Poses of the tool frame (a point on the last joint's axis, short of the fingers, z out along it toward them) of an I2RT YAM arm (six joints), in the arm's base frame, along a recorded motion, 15 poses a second.
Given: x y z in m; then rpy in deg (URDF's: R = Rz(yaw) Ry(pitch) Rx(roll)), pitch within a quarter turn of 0, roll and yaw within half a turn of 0.
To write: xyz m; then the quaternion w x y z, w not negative. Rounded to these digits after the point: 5 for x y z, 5 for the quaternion.
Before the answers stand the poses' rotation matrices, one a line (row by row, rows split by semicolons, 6 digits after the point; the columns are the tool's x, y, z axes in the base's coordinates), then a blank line. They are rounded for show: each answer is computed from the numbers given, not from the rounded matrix.
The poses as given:
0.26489 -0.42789 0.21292 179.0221 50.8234 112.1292
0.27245 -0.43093 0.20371 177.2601 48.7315 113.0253
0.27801 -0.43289 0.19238 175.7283 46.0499 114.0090
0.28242 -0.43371 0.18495 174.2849 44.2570 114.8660
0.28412 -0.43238 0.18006 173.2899 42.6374 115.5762
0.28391 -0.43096 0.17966 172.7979 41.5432 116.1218
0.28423 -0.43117 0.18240 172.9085 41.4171 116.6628
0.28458 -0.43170 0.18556 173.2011 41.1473 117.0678
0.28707 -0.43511 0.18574 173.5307 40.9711 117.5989
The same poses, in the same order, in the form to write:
-0.237964 0.921218 0.307783; 0.585179 0.388897 -0.711565; -0.775203 0.010781 -0.631621
-0.257990 0.905227 0.337647; 0.607041 0.423757 -0.672258; -0.751627 0.031530 -0.658835
-0.282388 0.889125 0.360159; 0.633985 0.454736 -0.625522; -0.719945 0.051696 -0.692104
-0.301167 0.873561 0.382347; 0.649819 0.481461 -0.588159; -0.697878 0.071322 -0.712657
-0.317590 0.861665 0.395815; 0.663570 0.500145 -0.556355; -0.677356 0.085958 -0.730616
-0.329531 0.854170 0.402248; 0.672009 0.511458 -0.535551; -0.663185 0.093834 -0.742551
-0.336515 0.850178 0.404912; 0.670170 0.518291 -0.531269; -0.661536 0.092580 -0.744177
-0.342658 0.848760 0.402730; 0.670541 0.521209 -0.527935; -0.657997 0.089146 -0.747725
-0.349794 0.846344 0.401678; 0.669126 0.525799 -0.525172; -0.655678 0.085071 -0.750233

0.26489 -0.42789 0.21292 0.36032 0.50119 0.75141 -0.23316
0.27245 -0.43093 0.20371 0.35600 0.49424 0.76495 -0.20940
0.27801 -0.43289 0.19238 0.34650 0.48862 0.77930 -0.18408
0.28242 -0.43371 0.18495 0.34192 0.48219 0.78982 -0.16359
0.28412 -0.43238 0.18006 0.33613 0.47772 0.79818 -0.14733
0.28391 -0.43096 0.17966 0.33143 0.47475 0.80367 -0.13741
0.28423 -0.43117 0.18240 0.33076 0.47153 0.80607 -0.13606
0.28458 -0.43170 0.18556 0.32819 0.47007 0.80802 -0.13576
0.28707 -0.43511 0.18574 0.32626 0.46761 0.81022 -0.13580

